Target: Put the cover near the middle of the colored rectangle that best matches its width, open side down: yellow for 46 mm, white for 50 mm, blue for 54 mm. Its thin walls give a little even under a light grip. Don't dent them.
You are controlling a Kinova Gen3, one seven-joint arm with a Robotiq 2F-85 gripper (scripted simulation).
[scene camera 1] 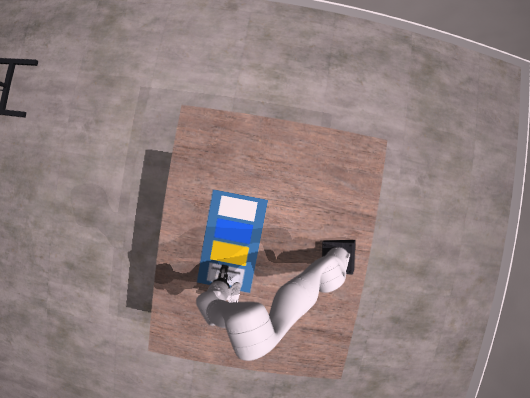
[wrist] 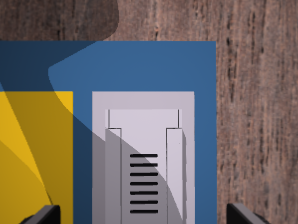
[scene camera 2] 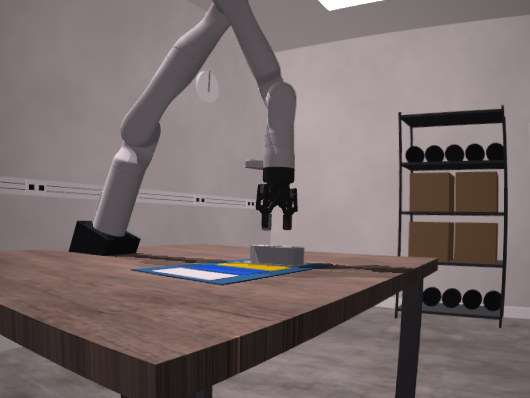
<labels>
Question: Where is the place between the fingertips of my gripper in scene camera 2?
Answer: At 277, 230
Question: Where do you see a cover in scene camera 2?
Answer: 282, 255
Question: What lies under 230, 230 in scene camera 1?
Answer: A blue rectangle.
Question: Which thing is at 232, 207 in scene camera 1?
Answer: A white rectangle.
</labels>
